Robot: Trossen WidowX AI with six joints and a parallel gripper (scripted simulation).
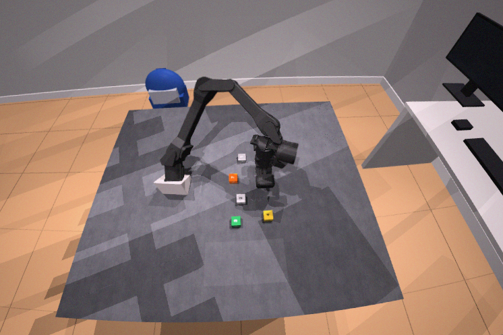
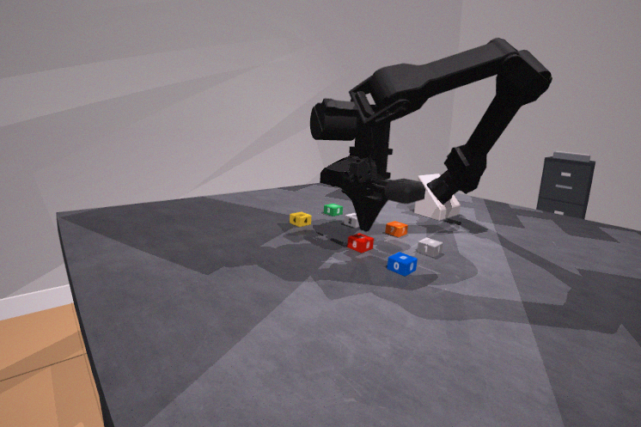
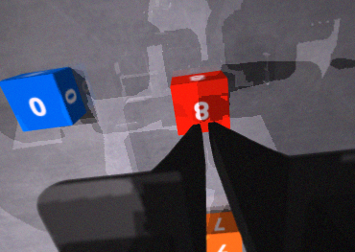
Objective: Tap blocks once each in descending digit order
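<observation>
Right now the red block 8 is 20 mm below my gripper tip and 10 mm ahead of it. From my gripper tip the other things lie so: grey block 1: 100 mm to the left, 70 mm behind, 20 mm below; then orange block 7: 110 mm behind, 20 mm below; then blue block 0: 90 mm to the left, 30 mm ahead, 20 mm below.
</observation>
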